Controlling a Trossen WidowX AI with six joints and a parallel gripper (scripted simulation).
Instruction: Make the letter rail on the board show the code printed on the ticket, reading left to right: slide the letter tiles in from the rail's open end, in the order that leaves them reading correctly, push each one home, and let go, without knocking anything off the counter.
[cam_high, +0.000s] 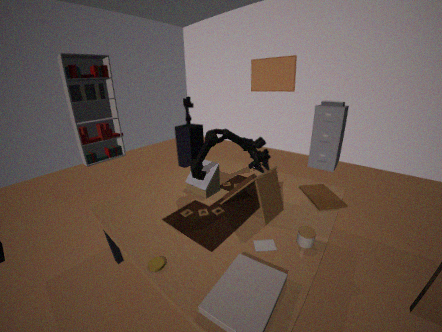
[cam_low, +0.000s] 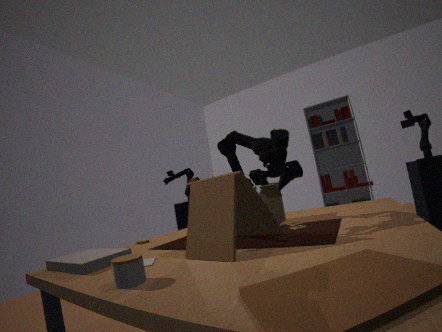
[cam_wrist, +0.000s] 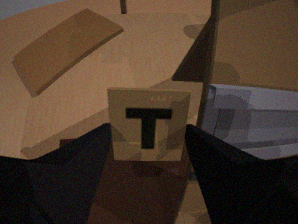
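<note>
Right now the white ticket is 90 mm behind my gripper tip, 150 mm to the right of it and 70 mm below it. The rest, counted from my gripper tip: tile marked e (230 mm behind, 30 mm to the left, 170 mm below); dark mat (210 mm behind, 190 mm to the right, 170 mm below); tile marked t (right at my gripper tip).
</note>
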